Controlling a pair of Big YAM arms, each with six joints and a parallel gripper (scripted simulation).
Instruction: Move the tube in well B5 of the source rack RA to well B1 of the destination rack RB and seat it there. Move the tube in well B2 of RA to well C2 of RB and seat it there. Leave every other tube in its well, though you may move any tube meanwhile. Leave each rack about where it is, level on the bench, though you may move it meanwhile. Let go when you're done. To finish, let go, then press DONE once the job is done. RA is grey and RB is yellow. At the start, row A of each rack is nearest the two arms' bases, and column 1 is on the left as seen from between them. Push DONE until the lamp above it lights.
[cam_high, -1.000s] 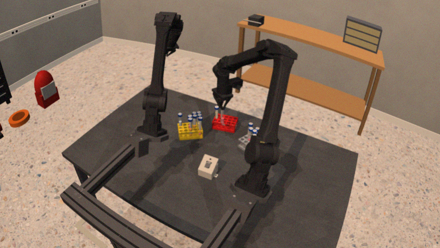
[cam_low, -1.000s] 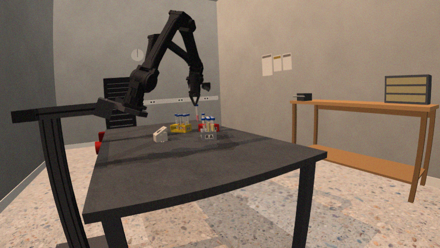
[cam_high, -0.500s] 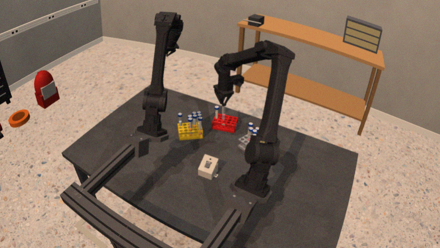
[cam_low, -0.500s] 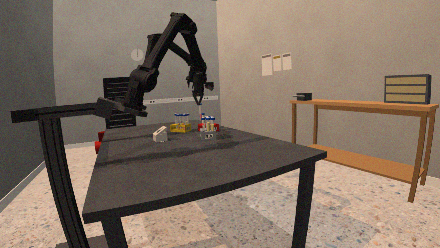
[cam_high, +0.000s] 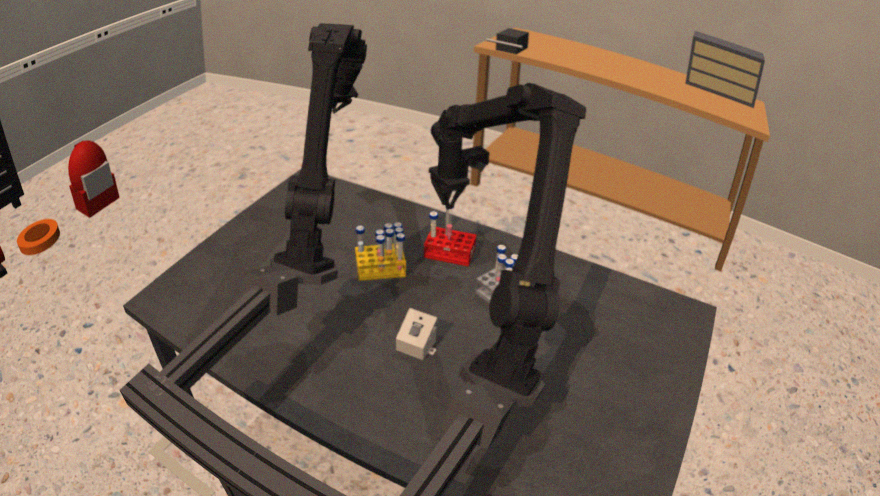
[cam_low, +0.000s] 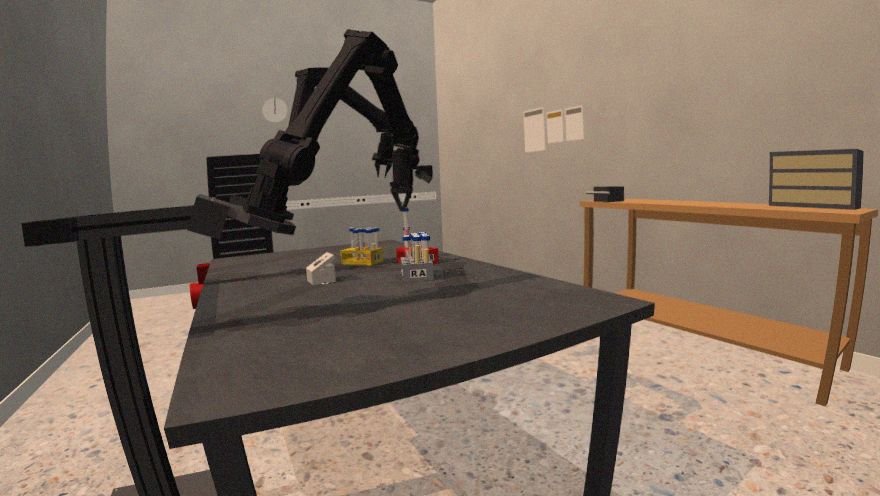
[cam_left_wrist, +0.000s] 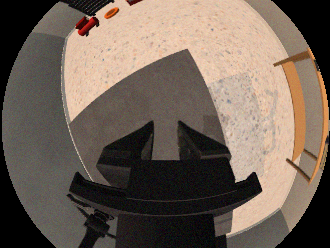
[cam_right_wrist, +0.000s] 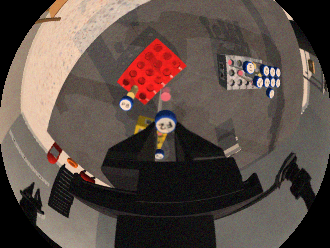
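The red rack lies 5 cm ahead of my right hand, 1 cm to the left of it and 17 cm below it.
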